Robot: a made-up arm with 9 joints. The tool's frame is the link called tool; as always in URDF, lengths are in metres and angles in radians. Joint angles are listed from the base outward.
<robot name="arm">
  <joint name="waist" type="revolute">
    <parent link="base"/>
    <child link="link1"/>
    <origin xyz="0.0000 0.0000 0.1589" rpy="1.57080 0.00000 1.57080"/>
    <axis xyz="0 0 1"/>
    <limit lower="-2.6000" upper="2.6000"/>
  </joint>
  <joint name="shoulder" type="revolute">
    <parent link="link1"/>
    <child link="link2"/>
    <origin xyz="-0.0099 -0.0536 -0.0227" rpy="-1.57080 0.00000 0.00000"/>
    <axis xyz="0 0 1"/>
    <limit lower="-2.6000" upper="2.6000"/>
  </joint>
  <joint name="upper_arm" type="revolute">
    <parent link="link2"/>
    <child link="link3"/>
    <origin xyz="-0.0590 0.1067 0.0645" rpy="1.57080 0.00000 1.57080"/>
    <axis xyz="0 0 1"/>
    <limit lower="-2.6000" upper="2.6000"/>
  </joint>
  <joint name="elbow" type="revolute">
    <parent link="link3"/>
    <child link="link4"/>
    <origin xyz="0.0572 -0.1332 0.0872" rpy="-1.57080 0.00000 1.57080"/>
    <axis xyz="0 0 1"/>
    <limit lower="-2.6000" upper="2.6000"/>
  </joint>
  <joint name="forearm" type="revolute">
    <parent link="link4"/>
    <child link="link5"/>
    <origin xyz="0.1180 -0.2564 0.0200" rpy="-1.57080 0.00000 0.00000"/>
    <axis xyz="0 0 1"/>
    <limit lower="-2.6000" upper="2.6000"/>
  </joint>
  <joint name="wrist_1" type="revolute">
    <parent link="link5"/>
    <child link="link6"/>
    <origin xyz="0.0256 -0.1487 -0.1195" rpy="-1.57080 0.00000 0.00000"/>
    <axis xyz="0 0 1"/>
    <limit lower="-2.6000" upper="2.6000"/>
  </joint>
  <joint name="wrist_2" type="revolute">
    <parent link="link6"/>
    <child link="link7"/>
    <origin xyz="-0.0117 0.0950 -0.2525" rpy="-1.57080 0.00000 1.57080"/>
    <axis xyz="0 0 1"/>
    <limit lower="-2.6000" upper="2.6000"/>
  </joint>
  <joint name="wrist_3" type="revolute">
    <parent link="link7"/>
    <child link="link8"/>
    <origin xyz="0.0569 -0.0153 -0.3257" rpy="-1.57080 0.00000 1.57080"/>
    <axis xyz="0 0 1"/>
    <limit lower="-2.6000" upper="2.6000"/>
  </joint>
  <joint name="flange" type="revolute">
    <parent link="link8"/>
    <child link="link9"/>
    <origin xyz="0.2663 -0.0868 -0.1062" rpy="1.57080 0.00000 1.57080"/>
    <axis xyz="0 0 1"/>
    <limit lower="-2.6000" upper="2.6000"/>
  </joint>
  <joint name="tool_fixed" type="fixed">
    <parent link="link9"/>
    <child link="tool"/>
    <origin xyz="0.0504 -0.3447 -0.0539" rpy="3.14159 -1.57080 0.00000"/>
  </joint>
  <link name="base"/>
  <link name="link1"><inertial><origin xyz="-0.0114 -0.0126 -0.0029"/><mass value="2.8"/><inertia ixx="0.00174" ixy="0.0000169" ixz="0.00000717" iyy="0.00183" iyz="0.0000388" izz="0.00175"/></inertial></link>
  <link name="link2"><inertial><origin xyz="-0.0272 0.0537 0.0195"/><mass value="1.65"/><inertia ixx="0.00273" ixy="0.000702" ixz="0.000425" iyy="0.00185" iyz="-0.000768" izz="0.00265"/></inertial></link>
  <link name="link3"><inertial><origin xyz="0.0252 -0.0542 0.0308"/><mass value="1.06"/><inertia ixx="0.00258" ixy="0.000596" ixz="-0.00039" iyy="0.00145" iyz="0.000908" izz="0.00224"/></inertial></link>
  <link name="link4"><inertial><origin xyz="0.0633 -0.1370 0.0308"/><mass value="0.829"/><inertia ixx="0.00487" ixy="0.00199" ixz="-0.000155" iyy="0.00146" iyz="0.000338" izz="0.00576"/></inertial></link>
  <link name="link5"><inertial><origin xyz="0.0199 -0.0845 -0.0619"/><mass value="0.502"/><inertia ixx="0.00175" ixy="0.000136" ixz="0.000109" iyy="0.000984" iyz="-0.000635" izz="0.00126"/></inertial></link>
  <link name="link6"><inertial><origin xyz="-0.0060 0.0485 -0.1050"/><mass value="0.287"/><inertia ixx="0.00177" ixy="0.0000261" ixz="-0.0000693" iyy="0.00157" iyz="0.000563" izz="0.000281"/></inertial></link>
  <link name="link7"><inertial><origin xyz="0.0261 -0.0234 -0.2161"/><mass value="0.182"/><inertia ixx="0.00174" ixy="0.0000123" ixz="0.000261" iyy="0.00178" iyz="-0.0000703" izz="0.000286"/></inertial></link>
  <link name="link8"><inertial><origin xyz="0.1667 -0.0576 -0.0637"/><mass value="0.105"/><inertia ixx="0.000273" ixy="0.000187" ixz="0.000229" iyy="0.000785" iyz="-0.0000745" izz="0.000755"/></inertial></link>
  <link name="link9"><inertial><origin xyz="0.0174 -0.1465 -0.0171"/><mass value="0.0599"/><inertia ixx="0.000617" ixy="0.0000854" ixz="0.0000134" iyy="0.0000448" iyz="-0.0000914" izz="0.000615"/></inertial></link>
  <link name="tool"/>
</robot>
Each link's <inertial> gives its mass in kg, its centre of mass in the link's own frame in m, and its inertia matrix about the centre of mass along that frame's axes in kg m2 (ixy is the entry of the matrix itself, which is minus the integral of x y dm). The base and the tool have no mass. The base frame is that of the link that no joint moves.
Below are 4 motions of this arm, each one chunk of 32 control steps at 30 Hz.
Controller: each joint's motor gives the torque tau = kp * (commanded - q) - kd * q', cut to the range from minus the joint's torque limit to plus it. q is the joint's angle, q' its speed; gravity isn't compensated. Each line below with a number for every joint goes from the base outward.
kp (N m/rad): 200 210 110 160 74 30 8.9 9.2 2.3
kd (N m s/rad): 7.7 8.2 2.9 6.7 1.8 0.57 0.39 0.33 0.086
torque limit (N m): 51 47 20 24 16 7.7 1.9 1.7 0.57
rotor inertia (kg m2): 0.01 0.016 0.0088 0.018 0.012 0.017 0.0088 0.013 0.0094
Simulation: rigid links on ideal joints. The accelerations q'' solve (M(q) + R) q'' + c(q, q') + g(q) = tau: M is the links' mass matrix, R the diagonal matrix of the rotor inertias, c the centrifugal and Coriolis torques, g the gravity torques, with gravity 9.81 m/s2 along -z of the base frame. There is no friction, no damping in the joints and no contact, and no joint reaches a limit. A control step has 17 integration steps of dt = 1/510 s. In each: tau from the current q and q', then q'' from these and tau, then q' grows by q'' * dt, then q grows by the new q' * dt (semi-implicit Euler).
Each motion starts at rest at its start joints. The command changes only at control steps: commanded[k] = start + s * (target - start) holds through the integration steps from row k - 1 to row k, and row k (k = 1, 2, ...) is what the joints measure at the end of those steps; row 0 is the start. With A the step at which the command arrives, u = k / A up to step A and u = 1 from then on. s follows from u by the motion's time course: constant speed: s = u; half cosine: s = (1 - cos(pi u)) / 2; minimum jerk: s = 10 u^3 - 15 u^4 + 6 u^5; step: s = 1 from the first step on.
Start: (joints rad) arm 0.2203 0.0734 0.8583 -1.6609 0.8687 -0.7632 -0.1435 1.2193 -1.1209
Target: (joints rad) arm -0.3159 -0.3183 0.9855 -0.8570 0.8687 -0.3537 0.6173 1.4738 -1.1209
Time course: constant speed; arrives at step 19
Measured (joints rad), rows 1 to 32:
1: 0.2023 0.0725 0.8543 -1.6468 0.8752 -0.7481 -0.1382 1.2286 -1.1172
2: 0.1729 0.0662 0.8473 -1.6242 0.8759 -0.7106 -0.1250 1.2491 -1.1069
3: 0.1389 0.0528 0.8420 -1.5960 0.8688 -0.6592 -0.1014 1.2667 -1.0911
4: 0.1040 0.0337 0.8393 -1.5633 0.8582 -0.6081 -0.0664 1.2704 -1.0741
5: 0.0696 0.0109 0.8391 -1.5266 0.8473 -0.5676 -0.0227 1.2610 -1.0607
6: 0.0367 -0.0143 0.8416 -1.4861 0.8373 -0.5419 0.0265 1.2474 -1.0552
7: 0.0057 -0.0410 0.8467 -1.4423 0.8293 -0.5293 0.0793 1.2394 -1.0596
8: -0.0232 -0.0683 0.8540 -1.3956 0.8244 -0.5246 0.1342 1.2423 -1.0735
9: -0.0499 -0.0957 0.8631 -1.3470 0.8232 -0.5221 0.1892 1.2564 -1.0941
10: -0.0749 -0.1226 0.8733 -1.2975 0.8254 -0.5175 0.2420 1.2786 -1.1173
11: -0.0990 -0.1484 0.8842 -1.2482 0.8299 -0.5087 0.2906 1.3047 -1.1386
12: -0.1231 -0.1725 0.8951 -1.2002 0.8355 -0.4949 0.3343 1.3309 -1.1544
13: -0.1482 -0.1950 0.9055 -1.1543 0.8408 -0.4766 0.3734 1.3552 -1.1624
14: -0.1747 -0.2158 0.9150 -1.1106 0.8447 -0.4541 0.4090 1.3764 -1.1619
15: -0.2030 -0.2355 0.9236 -1.0692 0.8467 -0.4282 0.4425 1.3947 -1.1538
16: -0.2331 -0.2545 0.9313 -1.0296 0.8465 -0.3996 0.4750 1.4102 -1.1403
17: -0.2644 -0.2733 0.9386 -0.9912 0.8446 -0.3693 0.5072 1.4237 -1.1238
18: -0.2965 -0.2923 0.9459 -0.9534 0.8415 -0.3386 0.5396 1.4360 -1.1069
19: -0.3287 -0.3116 0.9534 -0.9155 0.8378 -0.3087 0.5728 1.4479 -1.0919
20: -0.3463 -0.3311 0.9493 -0.8923 0.8234 -0.2957 0.5995 1.4516 -1.0821
21: -0.3569 -0.3454 0.9455 -0.8792 0.8102 -0.3041 0.6176 1.4423 -1.0802
22: -0.3620 -0.3521 0.9457 -0.8724 0.8030 -0.3239 0.6326 1.4242 -1.0877
23: -0.3621 -0.3520 0.9496 -0.8696 0.8033 -0.3432 0.6467 1.4060 -1.1042
24: -0.3585 -0.3475 0.9551 -0.8694 0.8100 -0.3537 0.6566 1.3959 -1.1266
25: -0.3531 -0.3411 0.9602 -0.8707 0.8207 -0.3534 0.6584 1.3980 -1.1491
26: -0.3478 -0.3346 0.9631 -0.8732 0.8324 -0.3448 0.6506 1.4120 -1.1649
27: -0.3440 -0.3289 0.9636 -0.8763 0.8430 -0.3327 0.6354 1.4343 -1.1689
28: -0.3423 -0.3244 0.9624 -0.8798 0.8506 -0.3212 0.6172 1.4586 -1.1594
29: -0.3425 -0.3211 0.9605 -0.8832 0.8543 -0.3125 0.6005 1.4790 -1.1384
30: -0.3441 -0.3190 0.9589 -0.8862 0.8542 -0.3070 0.5886 1.4910 -1.1110
31: -0.3464 -0.3182 0.9578 -0.8885 0.8510 -0.3043 0.5826 1.4931 -1.0836
32: -0.3490 -0.3186 0.9574 -0.8899 0.8459 -0.3036 0.5822 1.4866 -1.0619

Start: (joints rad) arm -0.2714 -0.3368 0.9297 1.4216 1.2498 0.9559 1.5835 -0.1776 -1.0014
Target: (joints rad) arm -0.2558 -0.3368 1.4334 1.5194 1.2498 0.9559 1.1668 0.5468 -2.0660
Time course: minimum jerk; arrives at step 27
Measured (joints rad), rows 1 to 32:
1: -0.2684 -0.3397 0.9311 1.4208 1.2435 0.9571 1.5875 -0.1787 -1.0022
2: -0.2640 -0.3415 0.9383 1.4224 1.2346 0.9607 1.5914 -0.1849 -1.0067
3: -0.2592 -0.3416 0.9485 1.4255 1.2262 0.9662 1.5884 -0.1934 -1.0158
4: -0.2551 -0.3411 0.9602 1.4288 1.2191 0.9713 1.5773 -0.1999 -1.0298
5: -0.2521 -0.3404 0.9733 1.4316 1.2144 0.9741 1.5607 -0.2003 -1.0488
6: -0.2505 -0.3397 0.9879 1.4338 1.2124 0.9745 1.5421 -0.1915 -1.0733
7: -0.2501 -0.3392 1.0047 1.4359 1.2129 0.9734 1.5242 -0.1719 -1.1040
8: -0.2505 -0.3391 1.0242 1.4382 1.2151 0.9716 1.5076 -0.1413 -1.1416
9: -0.2511 -0.3392 1.0470 1.4414 1.2182 0.9698 1.4918 -0.1012 -1.1870
10: -0.2515 -0.3396 1.0733 1.4457 1.2211 0.9681 1.4754 -0.0541 -1.2404
11: -0.2513 -0.3400 1.1030 1.4510 1.2231 0.9671 1.4567 -0.0031 -1.3019
12: -0.2505 -0.3404 1.1357 1.4572 1.2238 0.9669 1.4346 0.0491 -1.3706
13: -0.2489 -0.3406 1.1708 1.4639 1.2231 0.9677 1.4087 0.1008 -1.4452
14: -0.2467 -0.3407 1.2074 1.4708 1.2210 0.9697 1.3791 0.1509 -1.5234
15: -0.2442 -0.3405 1.2444 1.4775 1.2179 0.9725 1.3468 0.1994 -1.6024
16: -0.2414 -0.3402 1.2807 1.4839 1.2145 0.9760 1.3131 0.2464 -1.6795
17: -0.2386 -0.3399 1.3154 1.4898 1.2111 0.9798 1.2796 0.2920 -1.7520
18: -0.2361 -0.3396 1.3474 1.4951 1.2082 0.9833 1.2477 0.3358 -1.8181
19: -0.2339 -0.3393 1.3761 1.4998 1.2060 0.9864 1.2186 0.3772 -1.8765
20: -0.2323 -0.3391 1.4007 1.5039 1.2046 0.9887 1.1930 0.4151 -1.9267
21: -0.2310 -0.3390 1.4211 1.5075 1.2039 0.9902 1.1716 0.4483 -1.9687
22: -0.2303 -0.3390 1.4371 1.5104 1.2039 0.9909 1.1547 0.4759 -2.0025
23: -0.2299 -0.3390 1.4487 1.5127 1.2043 0.9910 1.1423 0.4971 -2.0286
24: -0.2299 -0.3391 1.4564 1.5143 1.2051 0.9905 1.1341 0.5118 -2.0472
25: -0.2301 -0.3392 1.4606 1.5153 1.2060 0.9896 1.1297 0.5205 -2.0588
26: -0.2306 -0.3393 1.4619 1.5159 1.2072 0.9883 1.1285 0.5241 -2.0640
27: -0.2313 -0.3393 1.4614 1.5161 1.2085 0.9865 1.1296 0.5240 -2.0639
28: -0.2321 -0.3394 1.4602 1.5160 1.2101 0.9844 1.1320 0.5219 -2.0600
29: -0.2330 -0.3395 1.4589 1.5160 1.2117 0.9822 1.1350 0.5196 -2.0543
30: -0.2337 -0.3396 1.4578 1.5160 1.2130 0.9804 1.1379 0.5182 -2.0488
31: -0.2342 -0.3398 1.4572 1.5162 1.2138 0.9794 1.1401 0.5177 -2.0447
32: -0.2344 -0.3399 1.4570 1.5164 1.2141 0.9793 1.1413 0.5180 -2.0426

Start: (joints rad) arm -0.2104 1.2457 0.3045 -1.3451 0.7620 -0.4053 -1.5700 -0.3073 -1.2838
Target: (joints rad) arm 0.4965 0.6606 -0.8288 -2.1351 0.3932 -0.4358 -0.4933 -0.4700 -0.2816
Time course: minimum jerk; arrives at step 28
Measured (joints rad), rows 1 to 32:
1: -0.2004 1.2467 0.3043 -1.3521 0.7635 -0.4037 -1.5676 -0.3034 -1.2825
2: -0.1913 1.2472 0.2933 -1.3628 0.7625 -0.3938 -1.5601 -0.2956 -1.2798
3: -0.1832 1.2443 0.2794 -1.3742 0.7560 -0.3800 -1.5479 -0.2913 -1.2768
4: -0.1747 1.2378 0.2644 -1.3862 0.7478 -0.3710 -1.5313 -0.2930 -1.2729
5: -0.1645 1.2287 0.2472 -1.3998 0.7411 -0.3709 -1.5119 -0.2986 -1.2655
6: -0.1515 1.2171 0.2264 -1.4162 0.7363 -0.3780 -1.4902 -0.3042 -1.2515
7: -0.1351 1.2027 0.2007 -1.4368 0.7318 -0.3876 -1.4646 -0.3070 -1.2272
8: -0.1145 1.1849 0.1688 -1.4629 0.7259 -0.3954 -1.4324 -0.3064 -1.1900
9: -0.0895 1.1631 0.1294 -1.4956 0.7172 -0.3991 -1.3912 -0.3034 -1.1385
10: -0.0599 1.1371 0.0821 -1.5348 0.7050 -0.3982 -1.3396 -0.3000 -1.0735
11: -0.0258 1.1064 0.0270 -1.5796 0.6891 -0.3938 -1.2784 -0.2978 -0.9971
12: 0.0124 1.0713 -0.0353 -1.6285 0.6698 -0.3876 -1.2091 -0.2977 -0.9130
13: 0.0543 1.0325 -0.1039 -1.6796 0.6473 -0.3816 -1.1341 -0.3000 -0.8252
14: 0.0995 0.9909 -0.1777 -1.7310 0.6224 -0.3775 -1.0556 -0.3044 -0.7378
15: 0.1471 0.9481 -0.2554 -1.7816 0.5956 -0.3762 -0.9759 -0.3107 -0.6541
16: 0.1962 0.9057 -0.3355 -1.8303 0.5677 -0.3779 -0.8969 -0.3188 -0.5770
17: 0.2454 0.8648 -0.4160 -1.8767 0.5391 -0.3821 -0.8204 -0.3288 -0.5080
18: 0.2932 0.8267 -0.4948 -1.9204 0.5105 -0.3881 -0.7480 -0.3411 -0.4485
19: 0.3380 0.7919 -0.5698 -1.9614 0.4823 -0.3948 -0.6812 -0.3559 -0.3986
20: 0.3784 0.7607 -0.6386 -1.9995 0.4553 -0.4014 -0.6213 -0.3732 -0.3585
21: 0.4132 0.7330 -0.6989 -2.0348 0.4302 -0.4066 -0.5697 -0.3923 -0.3278
22: 0.4415 0.7088 -0.7488 -2.0668 0.4079 -0.4096 -0.5274 -0.4125 -0.3061
23: 0.4630 0.6881 -0.7868 -2.0952 0.3894 -0.4097 -0.4953 -0.4326 -0.2928
24: 0.4779 0.6709 -0.8120 -2.1194 0.3759 -0.4071 -0.4738 -0.4516 -0.2872
25: 0.4864 0.6574 -0.8244 -2.1387 0.3679 -0.4027 -0.4630 -0.4683 -0.2882
26: 0.4895 0.6481 -0.8249 -2.1528 0.3660 -0.3979 -0.4621 -0.4818 -0.2944
27: 0.4882 0.6429 -0.8153 -2.1613 0.3701 -0.3948 -0.4695 -0.4913 -0.3035
28: 0.4842 0.6415 -0.7981 -2.1649 0.3797 -0.3951 -0.4828 -0.4963 -0.3127
29: 0.4789 0.6431 -0.7766 -2.1644 0.3932 -0.4000 -0.4992 -0.4971 -0.3190
30: 0.4736 0.6466 -0.7542 -2.1613 0.4084 -0.4089 -0.5161 -0.4941 -0.3195
31: 0.4690 0.6511 -0.7341 -2.1568 0.4226 -0.4196 -0.5314 -0.4886 -0.3128
32: 0.4655 0.6555 -0.7191 -2.1521 0.4335 -0.4296 -0.5436 -0.4822 -0.2996

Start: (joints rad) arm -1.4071 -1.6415 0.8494 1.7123 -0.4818 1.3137 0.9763 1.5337 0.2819
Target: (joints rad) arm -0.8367 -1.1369 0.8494 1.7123 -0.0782 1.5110 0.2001 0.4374 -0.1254
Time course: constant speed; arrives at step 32
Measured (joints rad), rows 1 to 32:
1: -1.3990 -1.6372 0.8433 1.7168 -0.4768 1.3224 0.9666 1.5237 0.2817
2: -1.3872 -1.6274 0.8369 1.7224 -0.4640 1.3360 0.9416 1.5015 0.2819
3: -1.3726 -1.6142 0.8339 1.7259 -0.4505 1.3459 0.9090 1.4727 0.2823
4: -1.3555 -1.5991 0.8348 1.7266 -0.4382 1.3519 0.8775 1.4393 0.2812
5: -1.3366 -1.5829 0.8385 1.7254 -0.4260 1.3573 0.8513 1.4015 0.2761
6: -1.3167 -1.5663 0.8437 1.7233 -0.4135 1.3638 0.8302 1.3597 0.2642
7: -1.2966 -1.5497 0.8492 1.7213 -0.4005 1.3712 0.8118 1.3155 0.2444
8: -1.2767 -1.5333 0.8538 1.7196 -0.3874 1.3782 0.7940 1.2712 0.2177
9: -1.2573 -1.5173 0.8571 1.7186 -0.3741 1.3843 0.7752 1.2283 0.1868
10: -1.2386 -1.5016 0.8589 1.7182 -0.3608 1.3896 0.7551 1.1881 0.1552
11: -1.2205 -1.4863 0.8594 1.7183 -0.3476 1.3947 0.7334 1.1509 0.1266
12: -1.2028 -1.4710 0.8591 1.7187 -0.3344 1.3999 0.7105 1.1161 0.1034
13: -1.1854 -1.4558 0.8585 1.7191 -0.3215 1.4056 0.6863 1.0830 0.0866
14: -1.1680 -1.4404 0.8579 1.7193 -0.3089 1.4119 0.6613 1.0506 0.0759
15: -1.1506 -1.4249 0.8576 1.7192 -0.2967 1.4189 0.6356 1.0180 0.0696
16: -1.1330 -1.4091 0.8576 1.7188 -0.2848 1.4265 0.6094 0.9847 0.0654
17: -1.1152 -1.3932 0.8580 1.7182 -0.2730 1.4344 0.5832 0.9505 0.0610
18: -1.0972 -1.3771 0.8586 1.7174 -0.2612 1.4425 0.5572 0.9154 0.0543
19: -1.0792 -1.3610 0.8595 1.7166 -0.2494 1.4504 0.5315 0.8796 0.0444
20: -1.0611 -1.3450 0.8604 1.7158 -0.2373 1.4581 0.5063 0.8434 0.0308
21: -1.0429 -1.3290 0.8613 1.7152 -0.2250 1.4653 0.4816 0.8071 0.0142
22: -1.0248 -1.3132 0.8623 1.7147 -0.2125 1.4722 0.4575 0.7708 -0.0045
23: -1.0067 -1.2974 0.8632 1.7145 -0.1998 1.4787 0.4339 0.7347 -0.0240
24: -0.9885 -1.2817 0.8640 1.7144 -0.1869 1.4850 0.4106 0.6989 -0.0432
25: -0.9704 -1.2661 0.8648 1.7143 -0.1739 1.4912 0.3874 0.6633 -0.0611
26: -0.9524 -1.2505 0.8655 1.7144 -0.1609 1.4974 0.3643 0.6281 -0.0774
27: -0.9343 -1.2348 0.8661 1.7144 -0.1481 1.5037 0.3410 0.5931 -0.0919
28: -0.9163 -1.2191 0.8667 1.7144 -0.1354 1.5102 0.3175 0.5583 -0.1049
29: -0.8982 -1.2034 0.8672 1.7143 -0.1228 1.5170 0.2936 0.5237 -0.1169
30: -0.8802 -1.1876 0.8677 1.7141 -0.1104 1.5239 0.2694 0.4893 -0.1285
31: -0.8623 -1.1717 0.8681 1.7139 -0.0981 1.5309 0.2449 0.4549 -0.1401
32: -0.8443 -1.1558 0.8684 1.7136 -0.0858 1.5380 0.2203 0.4206 -0.1520

